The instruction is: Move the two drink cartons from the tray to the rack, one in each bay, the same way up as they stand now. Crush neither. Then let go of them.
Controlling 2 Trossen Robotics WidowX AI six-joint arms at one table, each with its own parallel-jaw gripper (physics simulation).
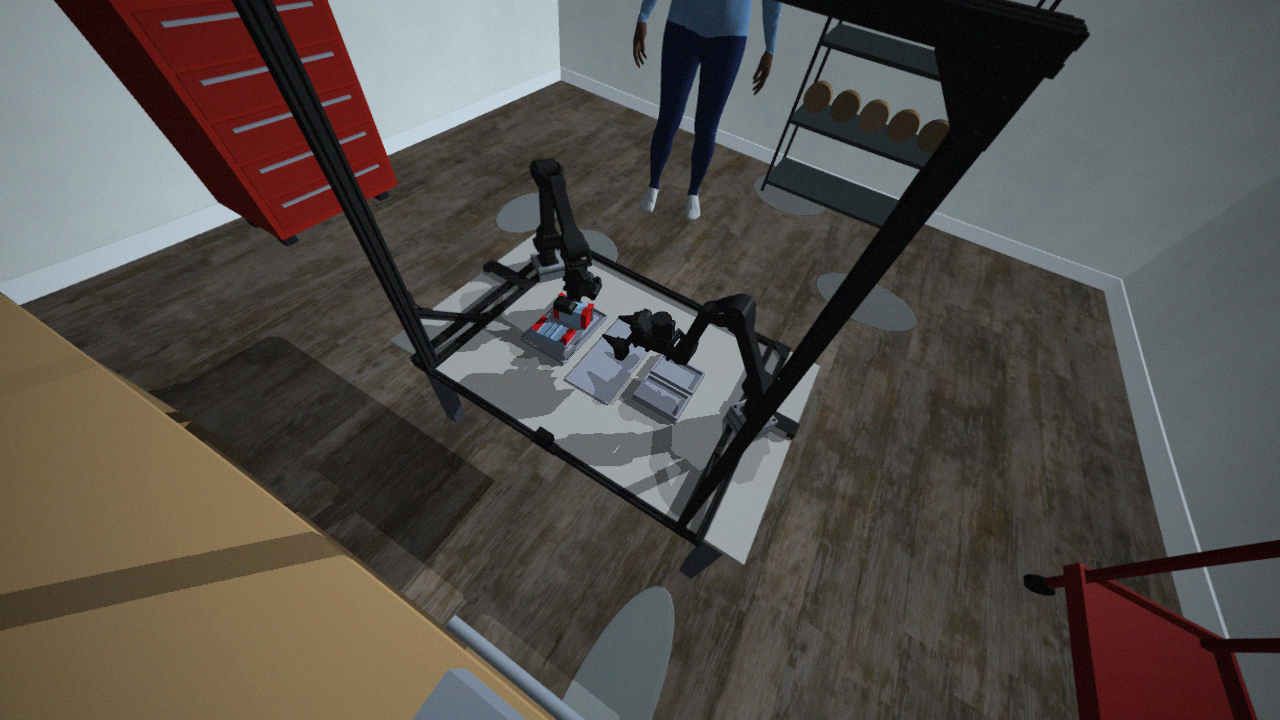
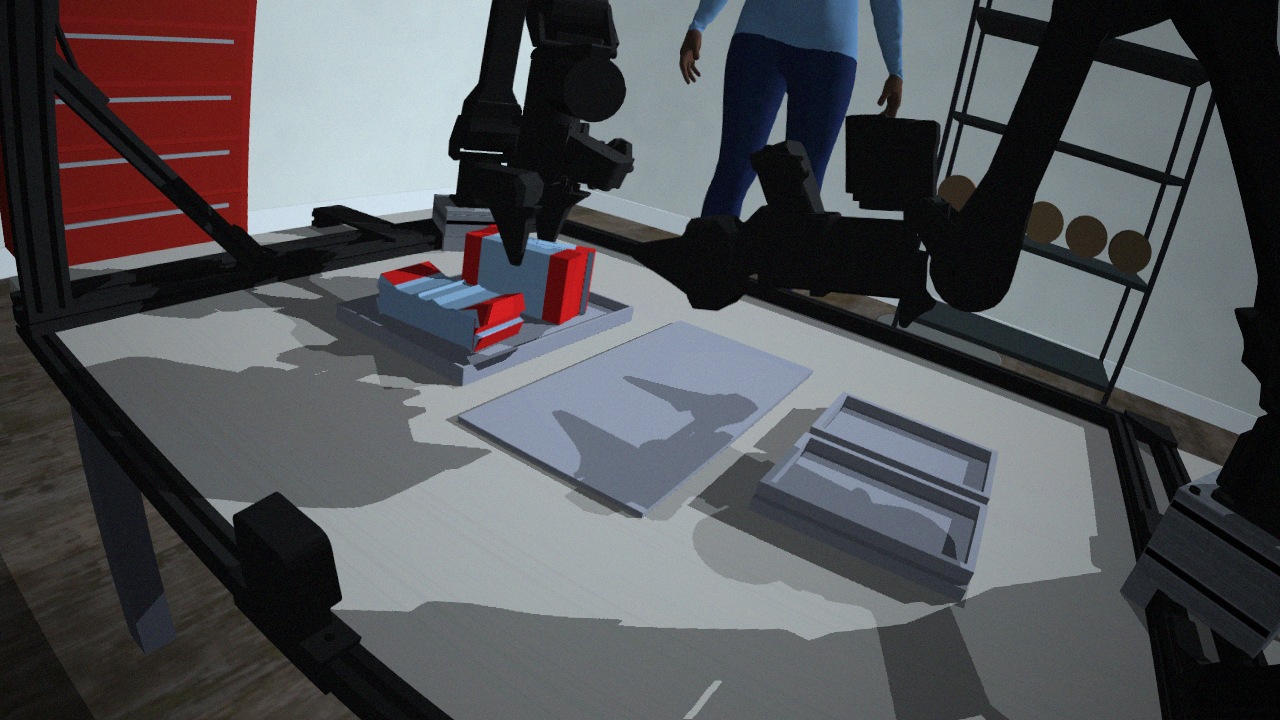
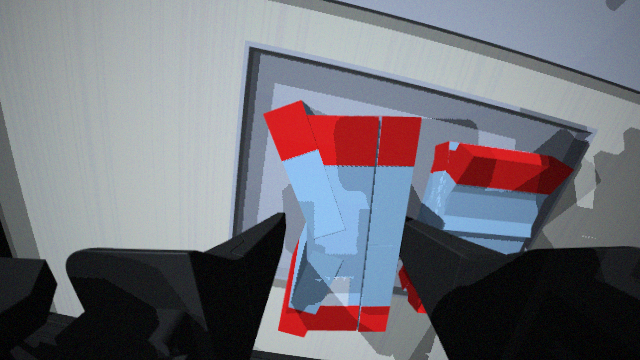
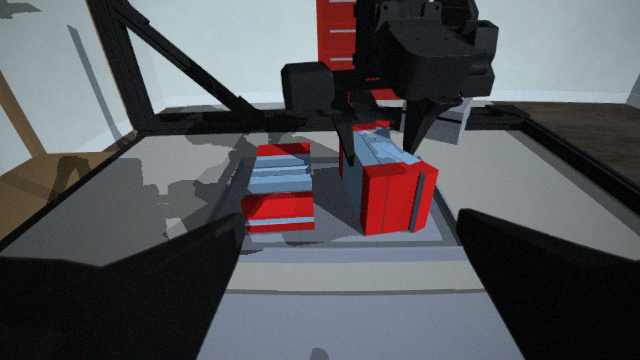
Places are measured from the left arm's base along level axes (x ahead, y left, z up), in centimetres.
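Where they show: left gripper, fingertip midpoint: (image 1: 574,308) (image 2: 530,259) (image 3: 338,220) (image 4: 379,161); right gripper, fingertip midpoint: (image 1: 610,326) (image 2: 662,244) (image 4: 349,221); left arm's base at its link origin: (image 1: 547,259) (image 2: 475,202); right arm's base at its link origin: (image 2: 1263,513).
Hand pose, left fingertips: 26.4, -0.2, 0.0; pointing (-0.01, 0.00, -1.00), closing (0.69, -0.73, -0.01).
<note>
Things, the pixels of their centre, and the offset from my left fingertips, as dx, dy, dz.
- red-and-blue carton at the middle of its body: (image 3: 332,213) (image 2: 526,272) (image 4: 378,172) (image 1: 573,310) -0.4, -0.1, -1.5
- tray at the middle of its body: (image 3: 396,202) (image 2: 491,312) (image 4: 330,197) (image 1: 565,327) +2.8, -4.4, -4.7
- lower carton at the middle of its body: (image 2: 448,306) (image 3: 466,231) (image 4: 282,184) (image 1: 553,333) +5.2, -9.5, -3.2
- two-bay rack at the middle of its body: (image 2: 893,476) (image 1: 669,384) +37.5, +17.5, -4.5
One red-and-blue carton (image 2: 528,277) (image 3: 392,225) (image 4: 395,200) stands tall in the tray (image 2: 546,347) (image 4: 345,253); a flap-like strip slants across its top. A lower carton (image 2: 429,304) (image 3: 492,207) (image 4: 280,182), its blue top ridged, lies beside it in the tray. My left gripper (image 3: 338,220) (image 4: 379,161) is open and points down, its fingers at either side of the tall carton's upper part; contact does not show. My right gripper (image 1: 613,327) (image 4: 349,221) is open and empty, level above the flat panel, pointing at the tray. The two-bay rack (image 2: 859,540) is empty.
A thin grey panel (image 2: 572,402) (image 4: 350,320) lies between tray and rack. Black frame rails edge the table, with a black block (image 2: 286,559) on the near rail. A person (image 2: 787,107) and a shelf unit stand beyond the table.
</note>
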